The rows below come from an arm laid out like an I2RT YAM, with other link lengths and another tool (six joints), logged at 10 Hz.
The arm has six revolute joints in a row. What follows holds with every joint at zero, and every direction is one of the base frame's.
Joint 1 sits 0.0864 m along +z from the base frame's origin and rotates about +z.
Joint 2 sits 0.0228 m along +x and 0.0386 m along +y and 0.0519 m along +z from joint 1 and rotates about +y.
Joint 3 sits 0.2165 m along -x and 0.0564 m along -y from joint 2 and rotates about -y.
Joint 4 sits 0.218 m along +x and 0.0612 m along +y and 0.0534 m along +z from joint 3 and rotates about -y.
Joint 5 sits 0.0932 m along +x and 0.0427 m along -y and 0.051 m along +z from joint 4 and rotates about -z.
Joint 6 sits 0.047 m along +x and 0.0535 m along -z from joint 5 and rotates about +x.
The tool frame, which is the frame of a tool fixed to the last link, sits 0.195 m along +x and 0.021 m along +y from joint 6; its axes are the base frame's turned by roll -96.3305, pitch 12.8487 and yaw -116.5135 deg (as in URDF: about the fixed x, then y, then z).
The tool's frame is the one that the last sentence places.
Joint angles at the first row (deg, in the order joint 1, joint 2, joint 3, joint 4, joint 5, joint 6):
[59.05, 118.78, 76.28, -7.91, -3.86, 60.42]
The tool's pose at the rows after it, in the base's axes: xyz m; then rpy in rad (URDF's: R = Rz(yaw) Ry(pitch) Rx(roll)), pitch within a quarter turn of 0, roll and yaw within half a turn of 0:
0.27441 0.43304 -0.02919 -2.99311 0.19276 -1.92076
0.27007 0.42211 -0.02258 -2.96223 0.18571 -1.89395
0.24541 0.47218 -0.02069 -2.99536 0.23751 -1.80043
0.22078 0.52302 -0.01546 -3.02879 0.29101 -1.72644
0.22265 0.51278 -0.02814 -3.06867 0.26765 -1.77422
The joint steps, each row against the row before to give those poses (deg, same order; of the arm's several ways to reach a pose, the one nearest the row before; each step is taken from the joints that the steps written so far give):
[-3.02, -7.47, -9.27, -0.04, 3.03, 0.49]
[-0.06, -3.59, -2.90, -0.65, 0.64, -2.09]
[3.73, 5.96, 5.94, 2.34, -3.31, 0.07]
[3.62, 6.68, 8.30, 0.83, -2.76, 0.93]
[-0.73, 0.34, -1.30, -0.03, -0.36, 2.19]

